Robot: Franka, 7 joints.
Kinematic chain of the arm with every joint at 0, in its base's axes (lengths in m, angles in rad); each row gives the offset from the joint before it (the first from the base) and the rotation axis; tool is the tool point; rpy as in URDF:
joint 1: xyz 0 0 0.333 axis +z
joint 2: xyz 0 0 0 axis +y
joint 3: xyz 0 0 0.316 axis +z
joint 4: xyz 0.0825 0 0 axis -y
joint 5: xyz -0.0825 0 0.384 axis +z
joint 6: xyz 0 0 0 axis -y
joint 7: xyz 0.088 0 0 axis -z
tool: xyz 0 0 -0.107 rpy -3.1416 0 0
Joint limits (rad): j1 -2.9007..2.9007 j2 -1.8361..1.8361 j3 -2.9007..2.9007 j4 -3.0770..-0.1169 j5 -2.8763..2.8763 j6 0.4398..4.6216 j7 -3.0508..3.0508
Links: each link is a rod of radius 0.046 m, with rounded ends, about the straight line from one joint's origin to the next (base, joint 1, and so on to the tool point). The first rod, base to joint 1, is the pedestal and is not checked.
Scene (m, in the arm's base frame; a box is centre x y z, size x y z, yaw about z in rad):
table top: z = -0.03
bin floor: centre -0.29 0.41 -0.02 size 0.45 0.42 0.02 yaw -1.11
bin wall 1: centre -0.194 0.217 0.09 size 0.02 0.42 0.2 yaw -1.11
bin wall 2: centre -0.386 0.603 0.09 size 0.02 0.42 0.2 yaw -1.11
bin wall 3: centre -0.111 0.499 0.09 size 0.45 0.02 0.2 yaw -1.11
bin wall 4: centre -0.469 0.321 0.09 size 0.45 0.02 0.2 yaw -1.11
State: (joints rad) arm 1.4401 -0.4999 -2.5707 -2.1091 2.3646 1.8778 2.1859
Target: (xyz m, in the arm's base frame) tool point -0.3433 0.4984 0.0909
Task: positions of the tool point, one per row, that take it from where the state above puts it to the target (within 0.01 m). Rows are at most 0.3 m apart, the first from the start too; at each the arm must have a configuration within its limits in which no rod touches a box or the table.
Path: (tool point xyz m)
1: 0.4883 -0.3634 0.3748
2: 0.5859 -0.1115 0.4600
3: 0.5586 0.1679 0.5091
4: 0.4099 0.4115 0.5150
5: 0.1727 0.5646 0.4776
6: -0.0990 0.5945 0.4039
7: -0.3433 0.4984 0.3071
8: -0.3533 0.5043 0.2034
9: -0.3433 0.4984 0.0909

